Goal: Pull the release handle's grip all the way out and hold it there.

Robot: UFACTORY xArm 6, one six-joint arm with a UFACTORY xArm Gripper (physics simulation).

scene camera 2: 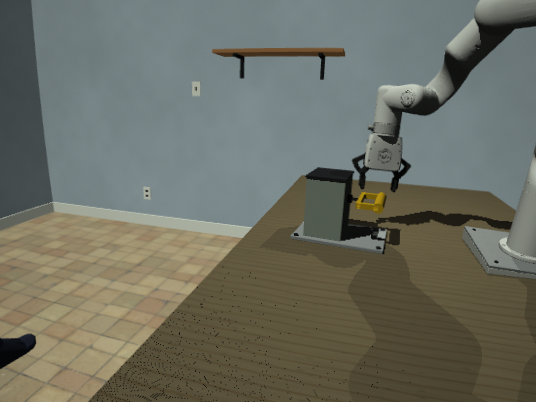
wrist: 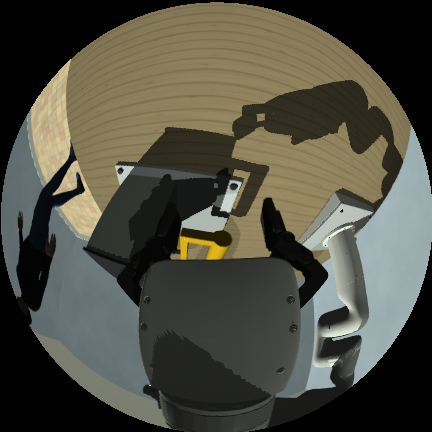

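The release handle's yellow grip (scene camera 2: pixel 381 202) (wrist: pixel 219 248) is the crossbar of a yellow frame. The frame sticks out from the side of an upright grey-green housing (scene camera 2: pixel 324 207) (wrist: pixel 112 220) with a dark top, joined to it by a short dark stem. The housing stands on a light base plate (scene camera 2: pixel 362 245) (wrist: pixel 205 220). My gripper (scene camera 2: pixel 378 189) (wrist: pixel 219 209) is open and empty, pointing down. In the scene view its fingertips are a little above the yellow frame. In the wrist view the grip lies between the two fingers' lines, and the gripper body hides part of the frame.
The housing stands close beside one finger. My arm's mounting plate (scene camera 2: pixel 487 257) (wrist: pixel 325 215) is on the wooden table (scene camera 2: pixel 300 310) (wrist: pixel 200 75), to the right of the handle. A wall shelf (scene camera 2: pixel 280 51) is high at the back. A person (wrist: pixel 37 265) is beyond the table at the left.
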